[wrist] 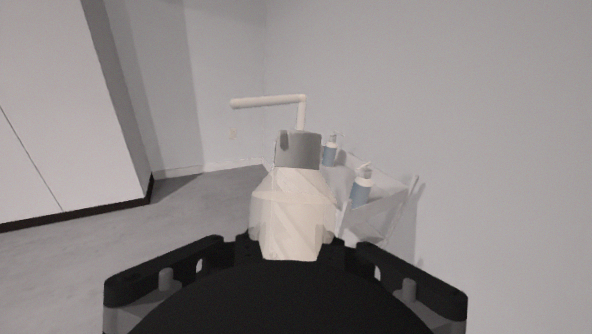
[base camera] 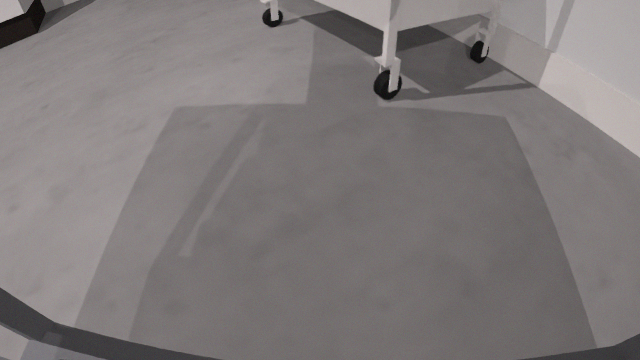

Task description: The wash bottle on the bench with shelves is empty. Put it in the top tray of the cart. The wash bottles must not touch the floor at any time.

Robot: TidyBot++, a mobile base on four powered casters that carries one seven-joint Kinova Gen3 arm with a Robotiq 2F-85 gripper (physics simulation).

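Frame: origin at the arm's base, x up, y ahead, z left, level; metres.
Seen in the pictures: gripper, fingertip midpoint: [wrist: 290, 234].
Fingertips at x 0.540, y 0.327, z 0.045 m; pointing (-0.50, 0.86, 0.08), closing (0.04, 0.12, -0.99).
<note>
Pixels of each thing's middle, then the offset from my fingertips to it. Level surfaces: height alone.
- empty wash bottle, body centre: [wrist: 280, 215] dx +0.040, dy -0.022, dz +0.007 m
- nearer, body centre: [wrist: 360, 185] dx -0.187, dy +0.416, dz -0.181 m
- farther, body centre: [wrist: 332, 148] dx -0.187, dy +0.721, dz -0.104 m
- grey floor, its level: dx -0.936 m
My gripper [wrist: 290, 234] is shut on the empty wash bottle [wrist: 295, 212], a whitish bottle with a grey cap and a bent white spout. It is upright in the wrist view, between the fingers. The white cart [wrist: 367, 222] [base camera: 390, 42] stands ahead, behind the held bottle and a little to the right in the wrist view. Its lower part and casters show at the top of the base camera view. Two blue-filled wash bottles, one nearer [wrist: 360, 192] and one farther [wrist: 329, 154], stand in its top tray. The held bottle hides part of the cart.
A wall [wrist: 475, 125] [base camera: 600, 55] runs along the right, close to the cart. A large white cabinet [wrist: 55, 110] with a dark base stands at the left in the wrist view. Its dark base corner [base camera: 30, 25] shows at the top left of the base camera view. Shadows lie on the grey floor [base camera: 350, 225].
</note>
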